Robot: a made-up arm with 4 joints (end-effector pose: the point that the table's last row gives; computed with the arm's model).
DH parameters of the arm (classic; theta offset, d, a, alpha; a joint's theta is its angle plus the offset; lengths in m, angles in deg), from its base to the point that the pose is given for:
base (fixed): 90 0.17 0 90
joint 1: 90 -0.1 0.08 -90
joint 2: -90 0.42 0.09 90
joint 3: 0 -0.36 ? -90
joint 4: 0 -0.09 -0.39 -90
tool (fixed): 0 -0.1 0 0
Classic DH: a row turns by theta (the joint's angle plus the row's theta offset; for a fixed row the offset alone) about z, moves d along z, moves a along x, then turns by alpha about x.
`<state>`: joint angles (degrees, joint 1 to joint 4).
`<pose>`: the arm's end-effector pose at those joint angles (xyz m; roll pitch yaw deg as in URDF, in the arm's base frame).
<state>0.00 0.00 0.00 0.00</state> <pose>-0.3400 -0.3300 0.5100 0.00 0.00 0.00</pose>
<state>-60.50 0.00 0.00 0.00</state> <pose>-0.3400 0.1334 0.6246 -60.50 0.00 0.00</pose>
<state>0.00 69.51 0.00 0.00</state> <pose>-0.4276 -0.3300 0.1162 0.00 -69.51 0.00</pose>
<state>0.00 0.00 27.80 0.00</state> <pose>-0.2599 -0.1865 0.5100 0.00 0.00 -27.80</pose>
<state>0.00 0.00 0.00 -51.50</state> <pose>-0.2710 -0.3300 0.8530 0.00 51.50 0.00</pose>
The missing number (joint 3, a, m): 0.06
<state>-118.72 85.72 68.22 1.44</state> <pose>-0.3456 0.1718 0.1701 -93.85 -39.46 89.81</pose>
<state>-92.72 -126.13 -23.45 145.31</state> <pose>-0.1907 -0.4097 0.3529 -78.87 -18.29 17.71</pose>
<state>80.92 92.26 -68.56 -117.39</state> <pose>-0.8541 -0.1491 -0.0562 13.83 26.35 4.08</pose>
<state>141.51 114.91 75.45 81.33</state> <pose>-0.1483 0.2123 -0.3572 -32.87 -12.02 158.91</pose>
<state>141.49 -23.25 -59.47 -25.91</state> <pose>-0.0708 0.1778 -0.6704 171.69 -69.67 -44.61</pose>
